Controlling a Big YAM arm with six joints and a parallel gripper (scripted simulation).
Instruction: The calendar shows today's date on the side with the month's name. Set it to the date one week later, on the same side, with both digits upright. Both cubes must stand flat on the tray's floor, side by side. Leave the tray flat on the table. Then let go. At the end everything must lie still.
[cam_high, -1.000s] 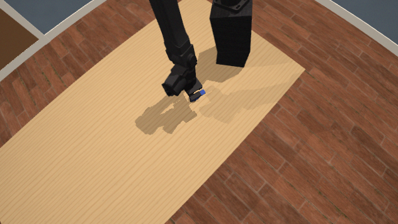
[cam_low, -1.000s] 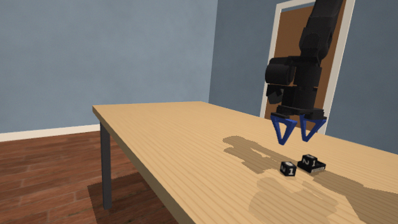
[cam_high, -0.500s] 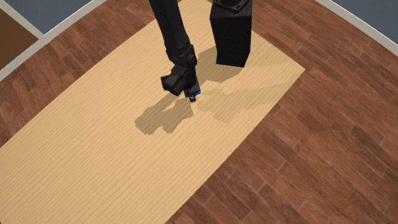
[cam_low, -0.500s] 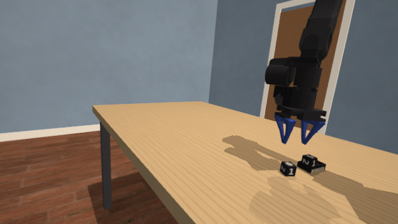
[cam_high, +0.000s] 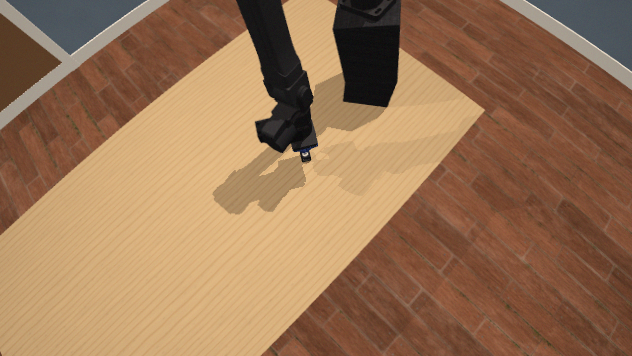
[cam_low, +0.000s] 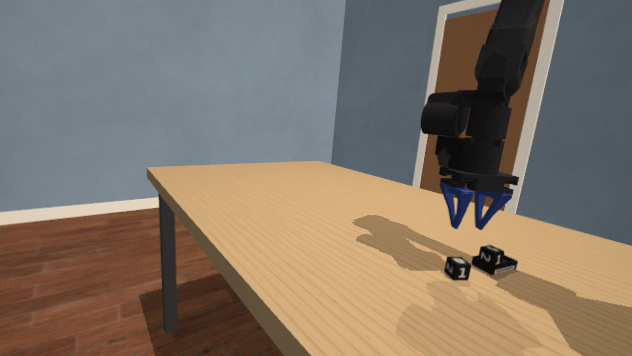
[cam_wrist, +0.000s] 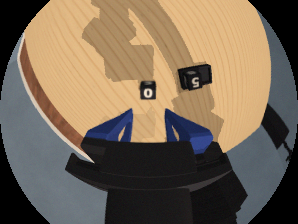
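Right now my hand is 80 mm above the black date cube. Also, from my hand: black tray 30 mm behind, 100 mm to the right, 90 mm below; then black cube 20 mm behind, 90 mm to the right, 70 mm below.
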